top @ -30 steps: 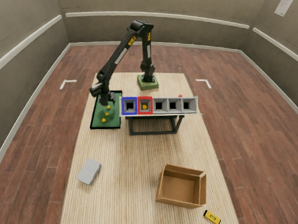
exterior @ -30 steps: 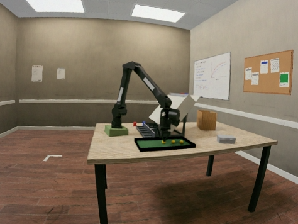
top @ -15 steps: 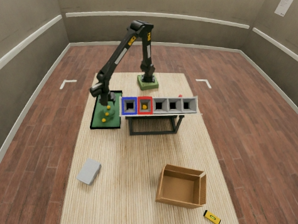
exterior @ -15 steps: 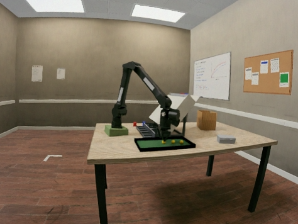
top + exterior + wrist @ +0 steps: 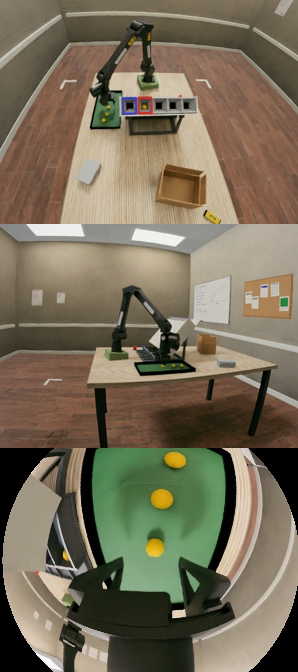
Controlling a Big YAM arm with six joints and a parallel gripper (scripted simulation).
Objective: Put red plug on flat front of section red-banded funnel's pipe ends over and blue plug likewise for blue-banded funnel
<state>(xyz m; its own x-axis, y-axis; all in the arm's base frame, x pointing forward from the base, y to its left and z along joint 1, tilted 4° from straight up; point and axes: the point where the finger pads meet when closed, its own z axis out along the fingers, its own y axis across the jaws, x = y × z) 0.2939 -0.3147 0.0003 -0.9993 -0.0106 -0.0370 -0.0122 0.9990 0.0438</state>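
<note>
Right now the green marble tray is 10 mm ahead of my hand, 10 mm to the right of it and 30 mm below it. Also, from my hand: yellow level (780 mm ahead, 580 mm to the left, 30 mm below); then white cover (130 mm ahead, 320 mm to the left, 170 mm above); then grey block (500 mm ahead, 60 mm to the right, 20 mm below).
</note>
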